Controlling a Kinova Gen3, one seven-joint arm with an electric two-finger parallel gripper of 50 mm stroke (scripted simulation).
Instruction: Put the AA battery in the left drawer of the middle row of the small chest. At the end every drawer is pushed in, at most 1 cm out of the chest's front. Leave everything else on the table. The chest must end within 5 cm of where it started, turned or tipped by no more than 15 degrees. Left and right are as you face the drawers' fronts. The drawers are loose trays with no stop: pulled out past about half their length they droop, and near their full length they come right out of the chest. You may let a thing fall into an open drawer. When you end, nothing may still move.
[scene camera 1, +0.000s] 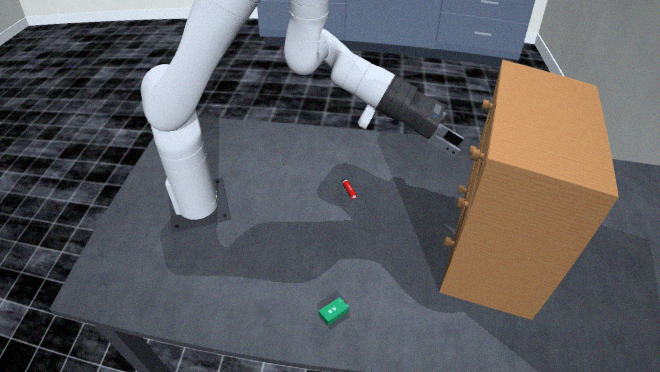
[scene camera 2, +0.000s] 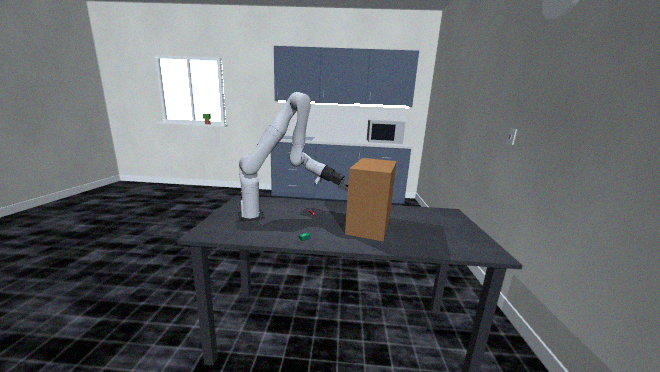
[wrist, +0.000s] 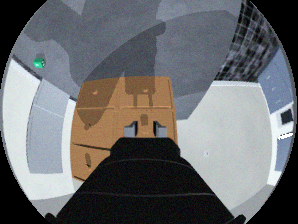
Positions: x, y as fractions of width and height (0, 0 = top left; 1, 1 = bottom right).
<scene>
I see my gripper (scene camera 1: 0.70, 0.40) and a wooden chest (scene camera 1: 0.83, 0.49).
The wooden chest also shows in scene camera 2 (scene camera 2: 0.56, 0.49). My gripper is seen too in the wrist view (wrist: 0.49, 0.56).
</scene>
